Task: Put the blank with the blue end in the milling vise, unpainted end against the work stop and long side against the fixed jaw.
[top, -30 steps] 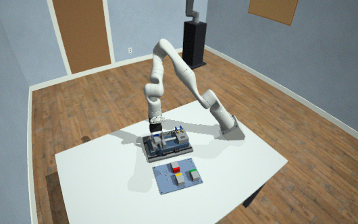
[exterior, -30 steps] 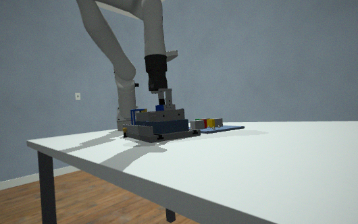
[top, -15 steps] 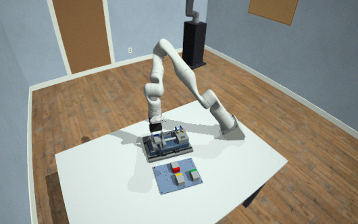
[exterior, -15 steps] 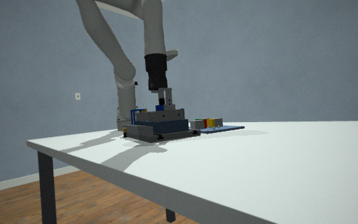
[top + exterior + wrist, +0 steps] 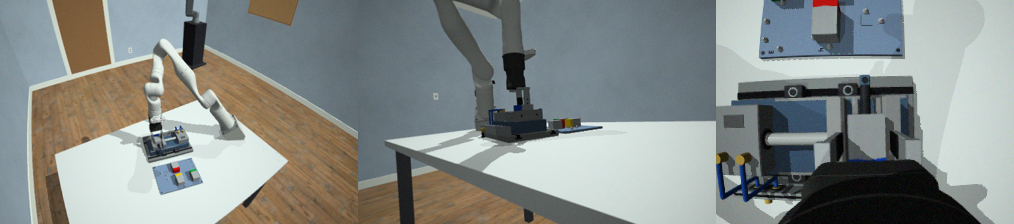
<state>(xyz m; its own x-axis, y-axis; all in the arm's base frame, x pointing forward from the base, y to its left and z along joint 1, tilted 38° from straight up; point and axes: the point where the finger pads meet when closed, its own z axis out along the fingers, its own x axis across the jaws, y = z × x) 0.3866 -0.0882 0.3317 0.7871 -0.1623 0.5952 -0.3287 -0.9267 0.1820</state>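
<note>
Now: the blue-ended blank 30 mm below my hand. Round my hand: red-ended blank 20 mm ahead, 190 mm to the left, 100 mm below; then blue plate 30 mm ahead, 230 mm to the left, 120 mm below; then milling vise 60 mm behind, 30 mm to the left, 90 mm below.
</note>
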